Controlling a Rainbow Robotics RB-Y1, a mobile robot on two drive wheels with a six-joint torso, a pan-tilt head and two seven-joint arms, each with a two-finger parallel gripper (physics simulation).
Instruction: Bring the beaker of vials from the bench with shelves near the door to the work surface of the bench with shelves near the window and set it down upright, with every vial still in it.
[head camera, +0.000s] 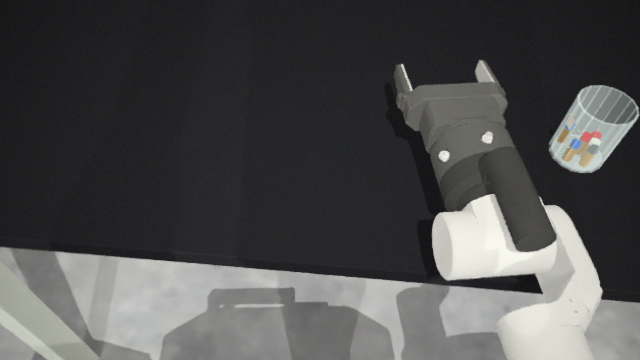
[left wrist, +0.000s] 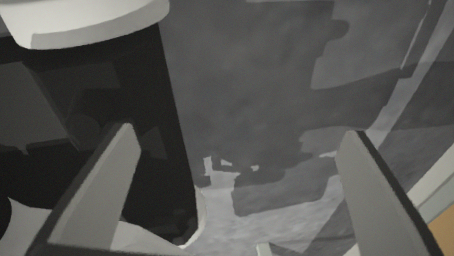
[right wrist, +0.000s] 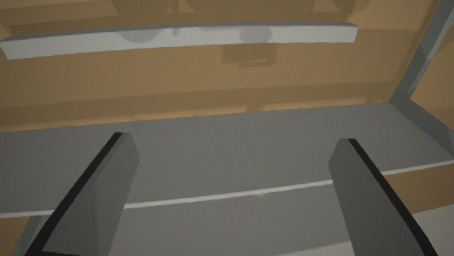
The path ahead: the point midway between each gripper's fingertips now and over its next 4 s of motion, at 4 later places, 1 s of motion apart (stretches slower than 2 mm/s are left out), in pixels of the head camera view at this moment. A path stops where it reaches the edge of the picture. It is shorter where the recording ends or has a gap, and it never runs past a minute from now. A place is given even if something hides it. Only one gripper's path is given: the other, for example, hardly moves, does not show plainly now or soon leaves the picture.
The right gripper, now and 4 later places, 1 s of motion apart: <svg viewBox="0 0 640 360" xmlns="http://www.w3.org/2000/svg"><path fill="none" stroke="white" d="M439 67L538 93L536 140L582 155L562 111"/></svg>
